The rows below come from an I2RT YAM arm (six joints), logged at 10 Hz.
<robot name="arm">
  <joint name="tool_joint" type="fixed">
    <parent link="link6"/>
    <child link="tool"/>
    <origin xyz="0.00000 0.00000 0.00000" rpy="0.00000 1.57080 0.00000"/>
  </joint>
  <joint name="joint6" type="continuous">
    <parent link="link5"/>
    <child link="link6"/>
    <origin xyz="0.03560 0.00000 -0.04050"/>
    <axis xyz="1 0 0"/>
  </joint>
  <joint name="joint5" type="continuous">
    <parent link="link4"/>
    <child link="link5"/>
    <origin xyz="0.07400 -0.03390 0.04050"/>
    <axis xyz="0 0 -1"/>
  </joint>
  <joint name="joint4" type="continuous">
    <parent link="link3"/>
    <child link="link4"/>
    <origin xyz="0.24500 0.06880 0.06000"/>
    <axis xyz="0 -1 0"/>
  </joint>
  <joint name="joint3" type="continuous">
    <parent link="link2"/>
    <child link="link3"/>
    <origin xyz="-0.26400 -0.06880 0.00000"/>
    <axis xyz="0 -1 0"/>
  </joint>
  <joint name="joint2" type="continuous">
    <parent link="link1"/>
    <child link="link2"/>
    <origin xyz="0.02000 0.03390 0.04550"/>
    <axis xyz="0 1 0"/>
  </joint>
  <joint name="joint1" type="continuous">
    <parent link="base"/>
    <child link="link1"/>
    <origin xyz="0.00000 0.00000 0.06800"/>
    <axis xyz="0 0 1"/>
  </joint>
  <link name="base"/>
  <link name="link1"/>
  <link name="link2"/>
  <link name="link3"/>
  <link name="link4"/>
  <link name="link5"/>
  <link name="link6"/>
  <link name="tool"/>
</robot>
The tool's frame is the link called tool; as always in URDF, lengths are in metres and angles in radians. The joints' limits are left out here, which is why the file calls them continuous.
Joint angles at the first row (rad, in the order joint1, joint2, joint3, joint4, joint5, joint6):
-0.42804, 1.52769, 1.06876, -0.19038, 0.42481, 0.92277
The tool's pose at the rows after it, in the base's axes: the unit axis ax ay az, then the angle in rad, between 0 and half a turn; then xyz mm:
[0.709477, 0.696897, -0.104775, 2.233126, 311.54, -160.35, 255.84]
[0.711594, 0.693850, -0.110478, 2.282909, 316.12, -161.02, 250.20]
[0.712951, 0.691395, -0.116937, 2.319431, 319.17, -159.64, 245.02]
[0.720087, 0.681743, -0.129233, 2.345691, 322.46, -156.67, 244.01]
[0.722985, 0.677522, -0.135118, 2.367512, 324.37, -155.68, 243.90]
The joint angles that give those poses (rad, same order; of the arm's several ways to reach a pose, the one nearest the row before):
-0.43103, 1.58497, 1.14013, -0.28081, 0.45113, 0.95202
-0.42673, 1.61861, 1.16995, -0.33519, 0.45800, 0.97640
-0.41864, 1.64151, 1.18625, -0.37401, 0.46947, 0.99746
-0.40447, 1.66024, 1.21294, -0.42489, 0.50203, 1.03476
-0.39882, 1.67348, 1.23471, -0.46419, 0.51389, 1.05508

